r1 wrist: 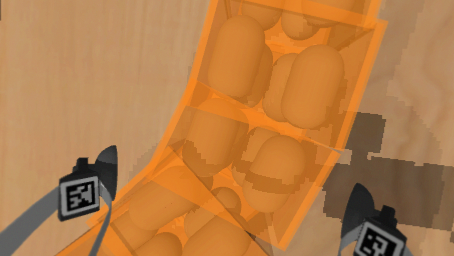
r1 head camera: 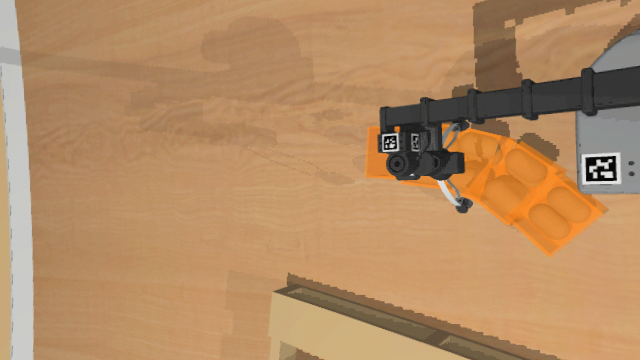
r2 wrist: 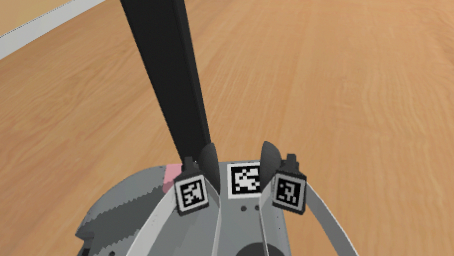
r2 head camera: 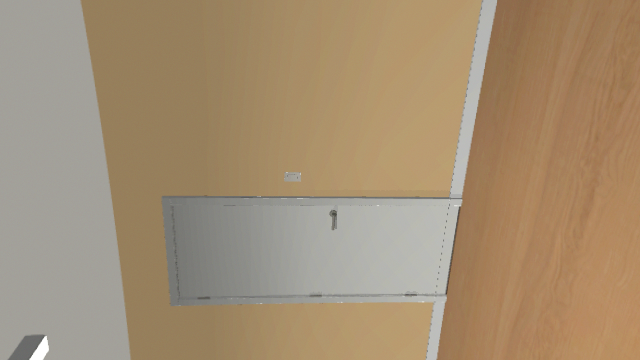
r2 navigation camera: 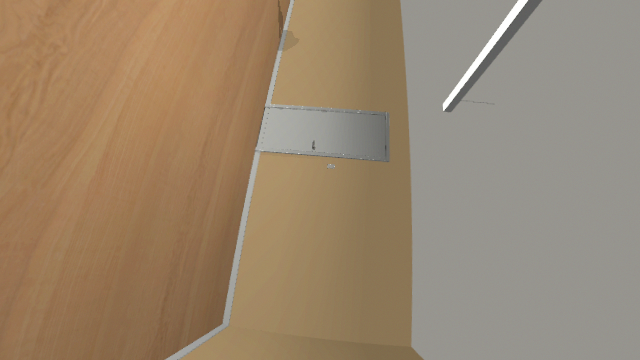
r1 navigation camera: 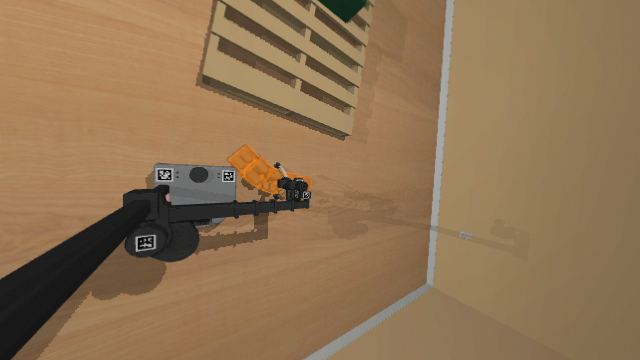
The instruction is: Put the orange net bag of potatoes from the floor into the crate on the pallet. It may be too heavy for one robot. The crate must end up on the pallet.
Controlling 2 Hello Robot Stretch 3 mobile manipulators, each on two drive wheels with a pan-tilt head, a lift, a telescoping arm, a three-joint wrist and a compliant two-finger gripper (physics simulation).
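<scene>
The orange net bag of potatoes (r1 head camera: 525, 195) (r1 navigation camera: 257, 170) (r1 wrist: 235, 60) lies bent on the floor beside the r1 base. The r1 gripper (r1 head camera: 463, 165) (r1 navigation camera: 277, 180) (r1 wrist: 232, 192) is open and points down over the bag, with one finger out past each side of it; its exact height is hard to tell. Part of the green crate (r1 navigation camera: 345, 7) shows on the pallet (r1 head camera: 310, 320) (r1 navigation camera: 250, 82); its inside does not show. The r2 gripper (r2 wrist: 240, 162) is partly open with nothing between its fingers, above the r2 base. The bag does not show in the r2 views.
The r1 base (r1 head camera: 605, 135) (r1 navigation camera: 195, 185) stands close to one end of the bag. Walls (r1 navigation camera: 525, 125) rise beyond the bag and pallet. The r2 views show a grey door (r2 head camera: 300, 250) (r2 navigation camera: 325, 130). The r2 mast (r2 wrist: 165, 75) stands behind its gripper.
</scene>
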